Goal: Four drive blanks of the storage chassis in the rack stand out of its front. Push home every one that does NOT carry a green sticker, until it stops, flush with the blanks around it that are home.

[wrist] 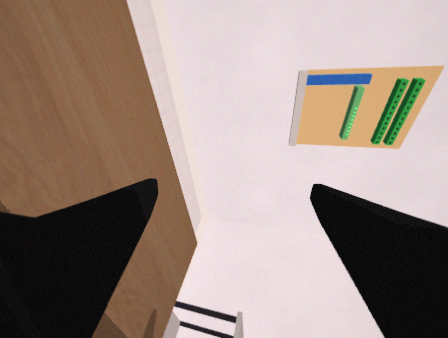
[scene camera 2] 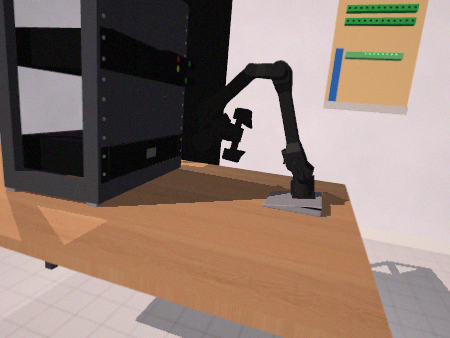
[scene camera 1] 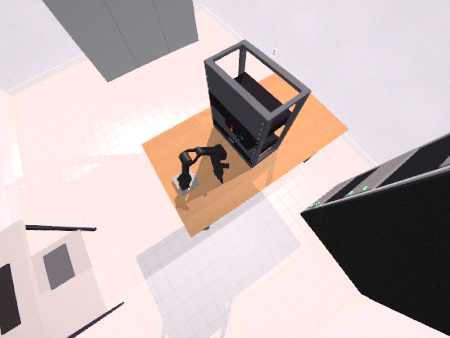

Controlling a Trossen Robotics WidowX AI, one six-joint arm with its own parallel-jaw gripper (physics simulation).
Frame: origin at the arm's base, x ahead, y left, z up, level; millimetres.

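Seen in the pictures: gripper, fingertip midpoint: [wrist: 235, 188] [scene camera 2: 247, 140] [scene camera 1: 222, 183]; arm's base at its link origin: [scene camera 2: 303, 195] [scene camera 1: 184, 185].
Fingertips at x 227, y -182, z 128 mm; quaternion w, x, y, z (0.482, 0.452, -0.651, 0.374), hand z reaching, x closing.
Observation:
Pixels of each thing's middle, then the offset from my fingertips to it. "*": a spot on its surface instead. Level surfaces: height alone.
- red mark at a spot on its surface: [scene camera 1: 231, 128] * dx +210, dy +193, dz +223 mm
- green mark at a spot on its surface: [scene camera 1: 241, 138] * dx +210, dy +96, dz +239 mm
- wooden table at its surface level: dz -149 mm
The grey rack [scene camera 1: 230, 95] [scene camera 2: 91, 100] stands on the table. Its black storage chassis [scene camera 2: 135, 54] carries small red, yellow and green marks near the far end of its front in scene camera 2; the red mark [scene camera 1: 231, 128] and green mark [scene camera 1: 241, 138] also show from above. Single drive blanks are too dark and small to tell apart, and how far each stands out cannot be told. My gripper [scene camera 1: 224, 172] [scene camera 2: 240, 136] [wrist: 235, 188] is open and empty, in the air before the rack's front and apart from it, pointing away from the chassis. The chassis does not show in the wrist view.
The wooden table [scene camera 1: 320, 122] [scene camera 2: 225, 250] [wrist: 65, 75] carries the rack and the arm's grey base plate [scene camera 2: 295, 202]. A black unit [scene camera 2: 127, 162] with a grey label sits low in the rack. A wall board [scene camera 2: 375, 80] [wrist: 322, 115] with green strips hangs beyond. A large black cabinet [scene camera 1: 390, 240] stands apart.

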